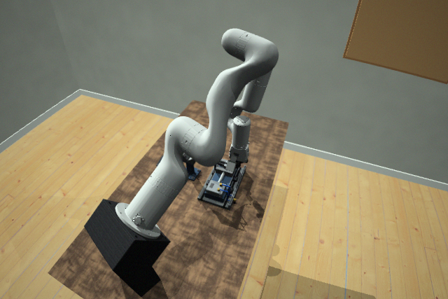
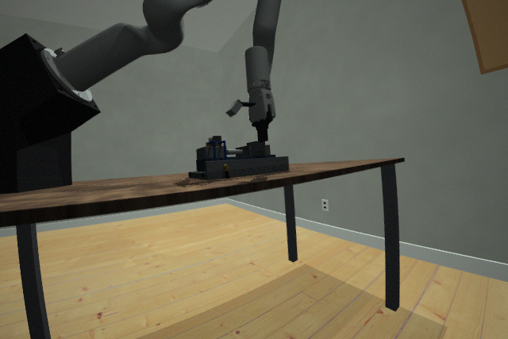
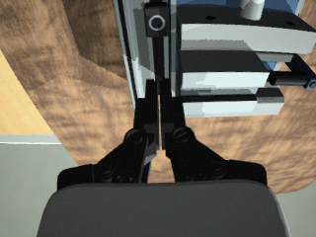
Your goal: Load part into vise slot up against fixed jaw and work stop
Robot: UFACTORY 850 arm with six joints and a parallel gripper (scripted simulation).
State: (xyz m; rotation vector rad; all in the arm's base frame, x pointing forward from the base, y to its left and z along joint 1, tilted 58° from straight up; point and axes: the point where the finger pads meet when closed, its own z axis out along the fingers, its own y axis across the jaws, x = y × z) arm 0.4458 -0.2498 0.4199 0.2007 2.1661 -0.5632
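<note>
My gripper is now 4 cm to the right of the part, 3 cm above it and 2 cm short of it. Round my hand: work stop (10 cm to the left, 5 cm ahead, 4 cm below); then vise side rail (9 cm below, 7 cm behind, 1 cm to the left); then moving jaw (8 cm to the left, 5 cm below).
</note>
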